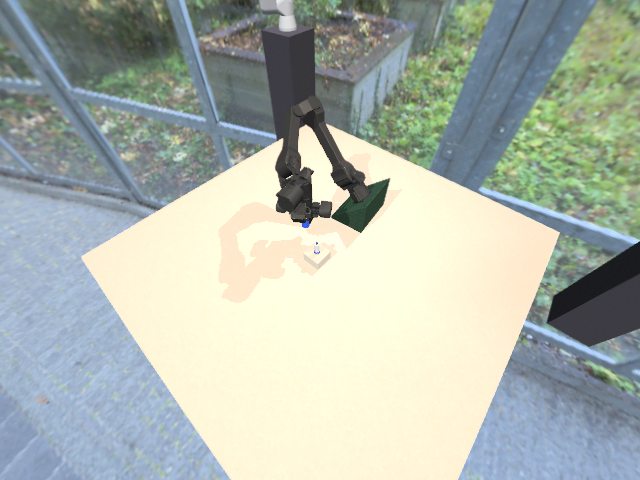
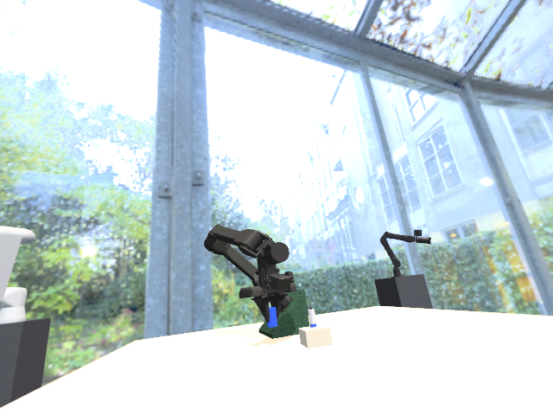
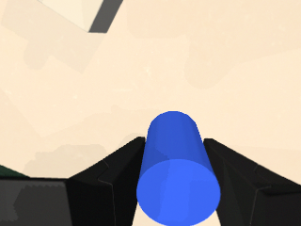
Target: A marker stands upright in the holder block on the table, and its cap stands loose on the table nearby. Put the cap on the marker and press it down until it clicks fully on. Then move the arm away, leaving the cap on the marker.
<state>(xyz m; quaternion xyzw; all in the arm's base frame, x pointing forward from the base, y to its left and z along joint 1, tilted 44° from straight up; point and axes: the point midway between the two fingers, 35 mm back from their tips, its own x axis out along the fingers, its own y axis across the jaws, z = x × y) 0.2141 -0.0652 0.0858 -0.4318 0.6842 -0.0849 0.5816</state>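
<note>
My gripper tip is 60 mm short of the holder block, 100 mm to the right of it and 50 mm above it. Round my gripper tip: blue cap: 10 mm above.
</note>
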